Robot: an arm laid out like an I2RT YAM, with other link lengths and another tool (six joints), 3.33 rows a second.
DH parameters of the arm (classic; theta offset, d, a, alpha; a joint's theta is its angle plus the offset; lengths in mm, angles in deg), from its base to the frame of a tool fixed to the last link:
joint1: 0 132.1 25.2 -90
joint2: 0 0 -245.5 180
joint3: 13.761 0 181.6 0
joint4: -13.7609 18.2 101.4 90
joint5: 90 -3.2 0 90
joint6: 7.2 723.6 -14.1 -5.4
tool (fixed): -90 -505.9 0 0
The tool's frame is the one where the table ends.
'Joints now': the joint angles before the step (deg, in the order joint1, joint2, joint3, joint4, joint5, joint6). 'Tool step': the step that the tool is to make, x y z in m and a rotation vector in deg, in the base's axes. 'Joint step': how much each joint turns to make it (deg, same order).
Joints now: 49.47, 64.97, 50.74, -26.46, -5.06, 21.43
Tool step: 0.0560, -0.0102, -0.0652, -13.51, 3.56, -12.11
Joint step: 0.76, 19.28, 8.98, -2.53, 13.13, 5.33
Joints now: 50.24, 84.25, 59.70, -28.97, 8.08, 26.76
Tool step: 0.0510, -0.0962, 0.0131, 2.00, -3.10, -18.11
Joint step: -12.30, -5.22, -4.63, 2.27, 4.14, 4.21
